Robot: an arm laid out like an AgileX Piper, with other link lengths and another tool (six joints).
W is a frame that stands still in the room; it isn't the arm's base.
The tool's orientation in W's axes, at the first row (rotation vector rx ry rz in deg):
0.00 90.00 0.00
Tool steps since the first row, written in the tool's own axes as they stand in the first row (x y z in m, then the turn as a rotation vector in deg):
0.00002 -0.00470 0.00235 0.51 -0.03 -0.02
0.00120 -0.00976 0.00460 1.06 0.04 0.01
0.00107 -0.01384 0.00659 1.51 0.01 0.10
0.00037 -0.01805 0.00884 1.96 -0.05 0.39
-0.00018 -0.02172 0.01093 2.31 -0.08 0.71
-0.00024 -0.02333 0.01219 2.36 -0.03 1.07
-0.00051 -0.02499 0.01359 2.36 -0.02 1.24
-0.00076 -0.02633 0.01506 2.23 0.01 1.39
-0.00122 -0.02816 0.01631 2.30 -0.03 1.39
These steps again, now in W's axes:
0.00235 -0.00470 -0.00002 -0.02 -0.03 -0.51
0.00460 -0.00976 -0.00120 0.01 0.04 -1.06
0.00659 -0.01384 -0.00107 0.10 0.01 -1.51
0.00884 -0.01805 -0.00037 0.39 -0.05 -1.96
0.01093 -0.02172 0.00018 0.71 -0.08 -2.31
0.01219 -0.02333 0.00024 1.07 -0.03 -2.36
0.01359 -0.02499 0.00051 1.24 -0.02 -2.36
0.01506 -0.02633 0.00076 1.39 0.01 -2.23
0.01631 -0.02816 0.00122 1.39 -0.03 -2.30

